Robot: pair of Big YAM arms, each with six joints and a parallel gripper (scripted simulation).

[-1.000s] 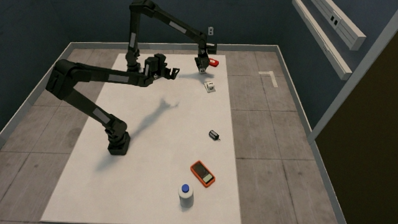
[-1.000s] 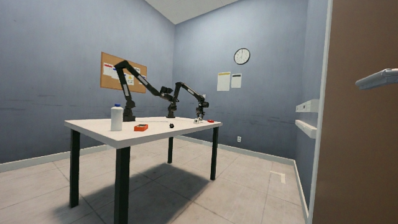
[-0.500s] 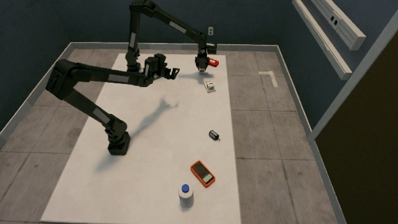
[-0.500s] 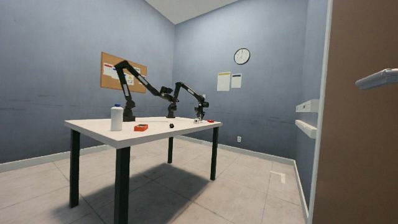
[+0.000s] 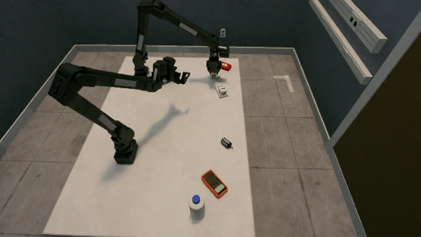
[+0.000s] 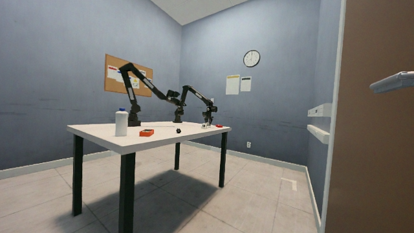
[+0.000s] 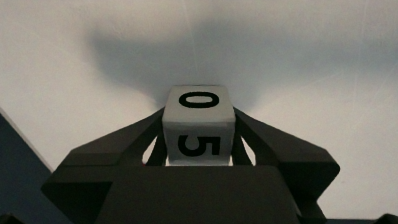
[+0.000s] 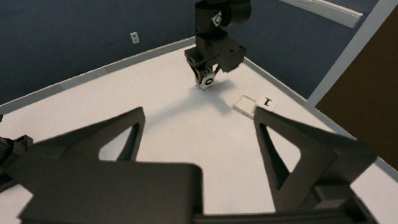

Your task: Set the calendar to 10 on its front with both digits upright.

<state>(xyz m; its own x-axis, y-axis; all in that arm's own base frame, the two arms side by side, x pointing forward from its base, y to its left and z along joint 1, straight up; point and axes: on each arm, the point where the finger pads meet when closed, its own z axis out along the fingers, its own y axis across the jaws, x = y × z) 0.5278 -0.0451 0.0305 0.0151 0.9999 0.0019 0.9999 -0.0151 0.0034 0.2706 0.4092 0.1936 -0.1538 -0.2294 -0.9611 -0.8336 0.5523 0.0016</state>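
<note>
My left gripper is now 13 cm to the right of the red box, 10 cm short of it and 2 cm above it. Round my left hand: black object 58 cm to the right, 2 cm below, 1 cm ahead; orange device 80 cm to the right, 8 cm behind, 2 cm below.
</note>
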